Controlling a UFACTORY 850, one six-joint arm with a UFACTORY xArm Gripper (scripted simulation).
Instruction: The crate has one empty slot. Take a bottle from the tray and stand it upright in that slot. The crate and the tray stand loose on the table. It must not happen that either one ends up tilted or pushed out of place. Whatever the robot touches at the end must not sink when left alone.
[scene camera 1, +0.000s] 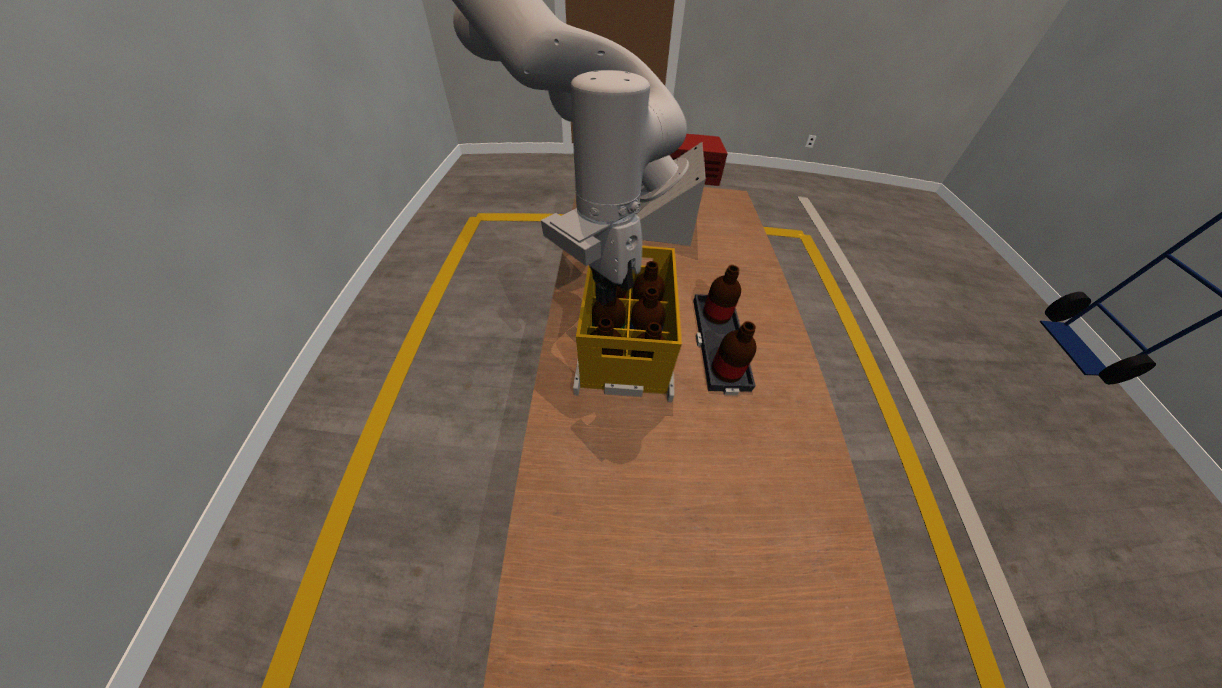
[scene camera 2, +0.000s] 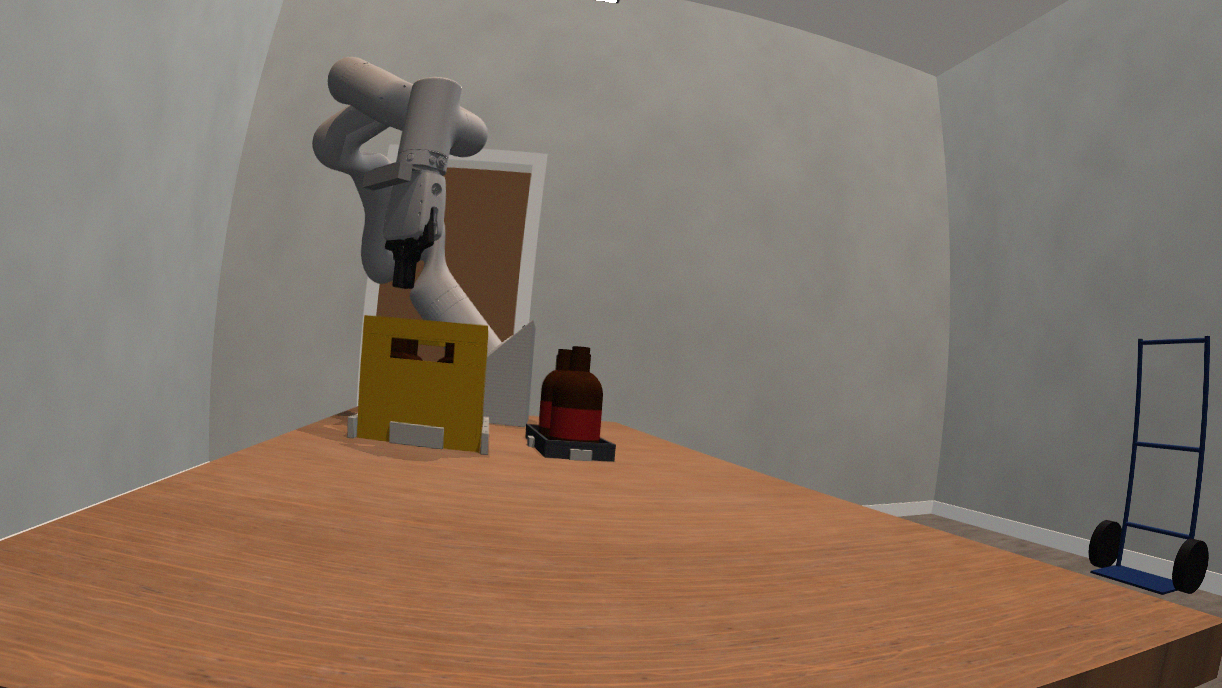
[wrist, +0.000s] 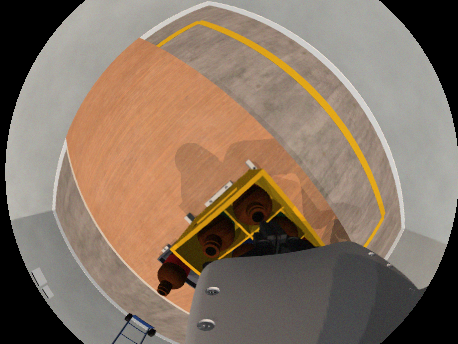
The gripper shows in scene camera 1 (606, 299), in scene camera 2 and in the wrist view. A yellow crate shows in scene camera 1, in scene camera 2 and in the wrist view (190, 252). A bottle shows in scene camera 1 (737, 349), in scene camera 2 (576, 411) and in the wrist view (173, 273). One and the same spot on the gripper: (scene camera 2: 404, 271) is (wrist: 261, 236). One and the same spot on the yellow crate: (scene camera 2: 447, 395) is (scene camera 1: 647, 373).
